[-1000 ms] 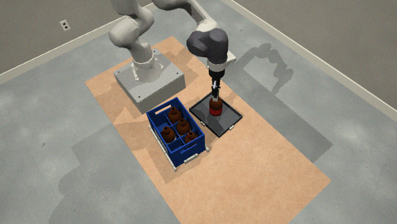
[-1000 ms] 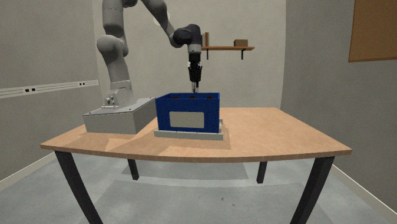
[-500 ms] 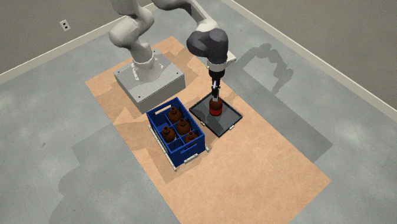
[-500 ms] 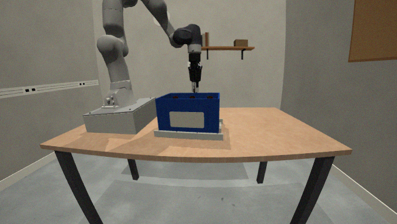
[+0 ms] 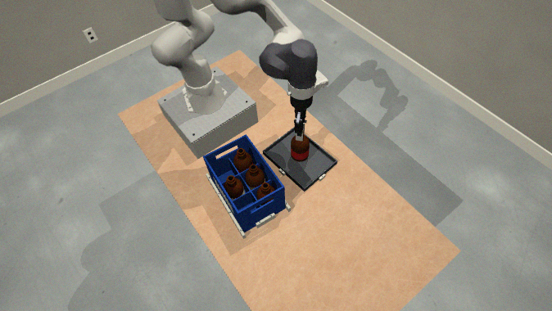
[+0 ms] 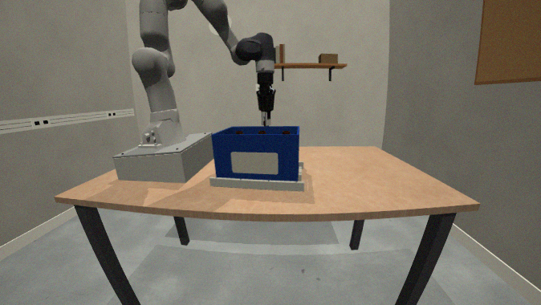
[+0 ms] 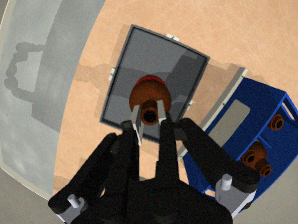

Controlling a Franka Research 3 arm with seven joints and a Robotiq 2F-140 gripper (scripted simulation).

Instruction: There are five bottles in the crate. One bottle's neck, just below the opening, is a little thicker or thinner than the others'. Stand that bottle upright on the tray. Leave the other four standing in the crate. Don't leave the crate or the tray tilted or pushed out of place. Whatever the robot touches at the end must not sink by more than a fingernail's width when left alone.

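Now: hand 8 cm above the bottle. From my hand the other things lie so: blue crate 3 cm ahead, 27 cm to the right, 11 cm below; dark grey tray 18 cm below.
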